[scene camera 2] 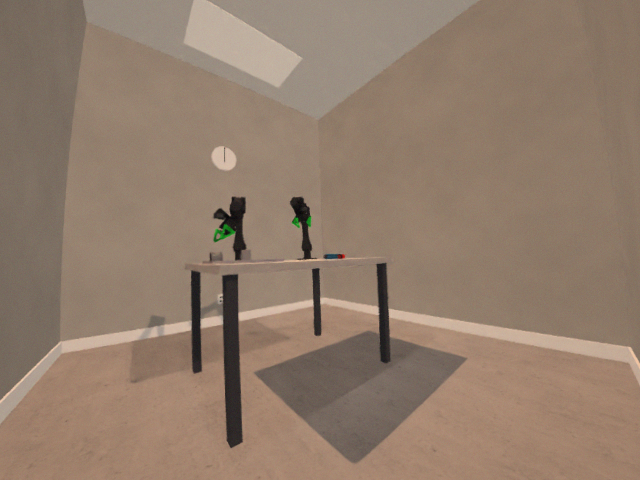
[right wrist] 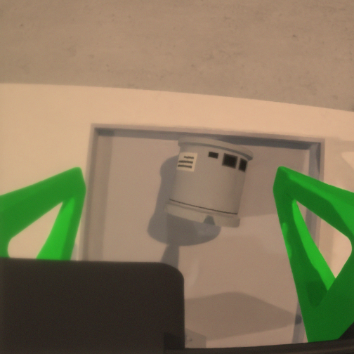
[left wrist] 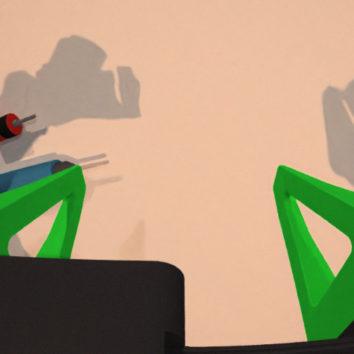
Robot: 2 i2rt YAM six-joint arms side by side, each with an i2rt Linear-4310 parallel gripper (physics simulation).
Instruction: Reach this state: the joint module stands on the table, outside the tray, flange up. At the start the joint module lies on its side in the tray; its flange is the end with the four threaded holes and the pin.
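Places are measured from the left arm's base along level axes (x up, y right, z ahead), in millimetres.
Pixels of known places: left gripper, fingertip midpoint: (scene camera 2: 304, 227); right gripper, fingertip midpoint: (scene camera 2: 217, 240).
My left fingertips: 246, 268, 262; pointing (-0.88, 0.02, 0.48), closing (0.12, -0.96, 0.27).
Behind a point stands the place of what it marks, as x, y, z.
The grey joint module (scene camera 2: 216, 256) {40, 929, 251} (right wrist: 209, 180) lies on its side in the tray (right wrist: 125, 150). Its label and dark windows show in the right wrist view; one rimmed end is near the tray's far wall, the other has a small notch. Its end faces are hidden, so I cannot tell which is the flange. My right gripper (scene camera 2: 222, 234) {130, 918, 240} (right wrist: 179, 177) is open and empty above the tray, with the module between and beyond its fingertips in the right wrist view. My left gripper (scene camera 2: 302, 222) {246, 268, 261} (left wrist: 179, 175) is open and empty above the table, away from the module.
A red and black tool (left wrist: 10, 126) and a blue tool (left wrist: 30, 175) with two thin prongs lie at the left of the left wrist view. A grey block (scene camera 2: 245, 254) {47, 783, 300} stands near the right arm's base. The table edge (right wrist: 45, 92) runs just beyond the tray.
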